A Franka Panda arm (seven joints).
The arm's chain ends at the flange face. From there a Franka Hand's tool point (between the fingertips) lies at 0.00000 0.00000 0.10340 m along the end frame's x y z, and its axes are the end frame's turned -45 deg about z.
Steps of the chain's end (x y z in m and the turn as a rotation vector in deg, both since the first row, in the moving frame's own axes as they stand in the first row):
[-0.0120, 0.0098, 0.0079, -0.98, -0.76, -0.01]
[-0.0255, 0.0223, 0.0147, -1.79, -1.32, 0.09]
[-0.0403, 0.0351, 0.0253, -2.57, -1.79, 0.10]
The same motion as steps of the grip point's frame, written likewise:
[-0.0176, -0.0013, 0.0079, -0.16, -1.23, -0.01]
[-0.0378, -0.0017, 0.0146, -0.33, -2.20, 0.09]
[-0.0589, -0.0027, 0.0251, -0.55, -3.08, 0.10]

